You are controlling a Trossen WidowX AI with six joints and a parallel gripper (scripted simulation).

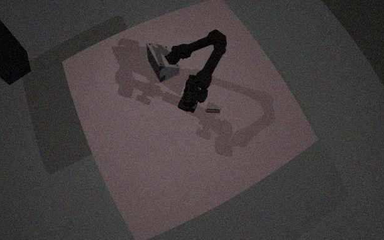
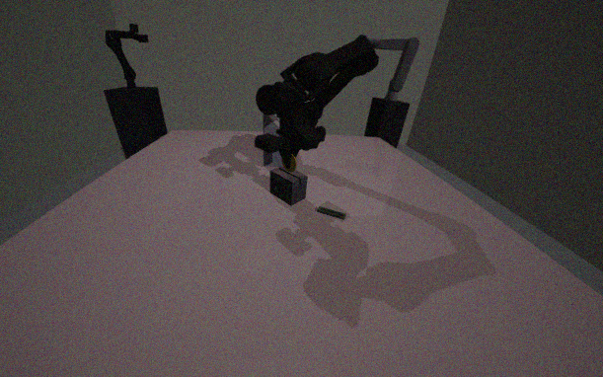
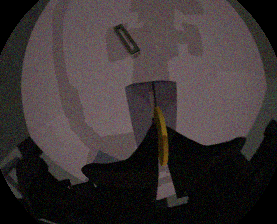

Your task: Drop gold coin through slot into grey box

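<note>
Now: the gold coin 2 cm above my gripper tip.
</note>
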